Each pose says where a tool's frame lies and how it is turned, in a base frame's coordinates. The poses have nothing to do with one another.
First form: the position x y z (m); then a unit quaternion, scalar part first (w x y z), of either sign.
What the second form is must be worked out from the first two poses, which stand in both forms.
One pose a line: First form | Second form
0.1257 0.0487 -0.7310 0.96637 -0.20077 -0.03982 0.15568 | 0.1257 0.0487 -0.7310 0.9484 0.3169 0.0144 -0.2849 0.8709 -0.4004
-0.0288 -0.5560 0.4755 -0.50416 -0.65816 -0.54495 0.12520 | -0.0288 -0.5560 0.4755 0.3747 0.5911 -0.7143 0.8436 0.1023 0.5272
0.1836 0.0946 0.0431 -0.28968 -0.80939 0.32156 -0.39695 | 0.1836 0.0946 0.0431 0.4781 -0.2906 0.8289 -0.7505 -0.6254 0.2136
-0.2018 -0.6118 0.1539 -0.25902 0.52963 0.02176 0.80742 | -0.2018 -0.6118 0.1539 -0.3048 -0.3952 0.8665 0.4413 -0.8649 -0.2392
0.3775 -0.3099 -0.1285 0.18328 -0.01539 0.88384 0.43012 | 0.3775 -0.3099 -0.1285 -0.9323 0.1305 -0.3372 -0.1849 0.6295 0.7547
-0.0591 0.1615 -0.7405 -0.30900 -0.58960 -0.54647 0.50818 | -0.0591 0.1615 -0.7405 -0.1138 0.3303 -0.9370 0.9585 -0.2118 -0.1910
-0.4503 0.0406 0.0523 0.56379 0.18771 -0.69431 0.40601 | -0.4503 0.0406 0.0523 -0.2938 0.1971 0.9353 -0.7185 0.5998 -0.3521
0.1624 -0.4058 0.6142 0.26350 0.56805 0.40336 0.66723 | 0.1624 -0.4058 0.6142 -0.2158 0.8099 0.5455 0.1066 -0.5357 0.8376
